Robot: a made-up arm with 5 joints.
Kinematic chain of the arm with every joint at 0, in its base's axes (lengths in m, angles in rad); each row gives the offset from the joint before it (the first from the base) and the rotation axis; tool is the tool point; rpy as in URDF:
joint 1: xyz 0.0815 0 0.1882 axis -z
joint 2: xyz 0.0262 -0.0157 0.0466 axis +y
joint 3: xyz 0.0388 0 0.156 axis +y
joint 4: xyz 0.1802 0 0.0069 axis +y
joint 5: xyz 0.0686 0.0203 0 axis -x
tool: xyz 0 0 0 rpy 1.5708 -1.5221 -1.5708
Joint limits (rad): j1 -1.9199..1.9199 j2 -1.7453..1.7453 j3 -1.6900..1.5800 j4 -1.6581..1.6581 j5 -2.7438..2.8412
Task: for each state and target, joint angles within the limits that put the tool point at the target. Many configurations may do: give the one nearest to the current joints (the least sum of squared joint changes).
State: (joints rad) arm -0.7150 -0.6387 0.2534 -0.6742 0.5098
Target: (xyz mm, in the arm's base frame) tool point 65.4 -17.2 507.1
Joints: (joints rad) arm -1.0149 -1.4188 0.5445 -0.8618 0.5098
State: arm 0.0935 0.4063 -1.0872 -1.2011 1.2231
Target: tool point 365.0 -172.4 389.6
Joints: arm 0.5602 0.6256 -0.4903 -1.6581 1.2231
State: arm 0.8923 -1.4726 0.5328 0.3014 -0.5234
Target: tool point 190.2 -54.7 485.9
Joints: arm 0.5040 -1.0108 0.3994 0.2185 -0.5234
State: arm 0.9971 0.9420 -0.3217 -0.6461 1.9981
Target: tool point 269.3 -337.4 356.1
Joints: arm 1.0748 0.6247 -0.4791 -0.7114 1.9981
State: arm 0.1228 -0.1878 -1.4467 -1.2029 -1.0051
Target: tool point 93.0 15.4 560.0
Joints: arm -0.6877 0.1515 -1.6892 -1.6548 -1.0051
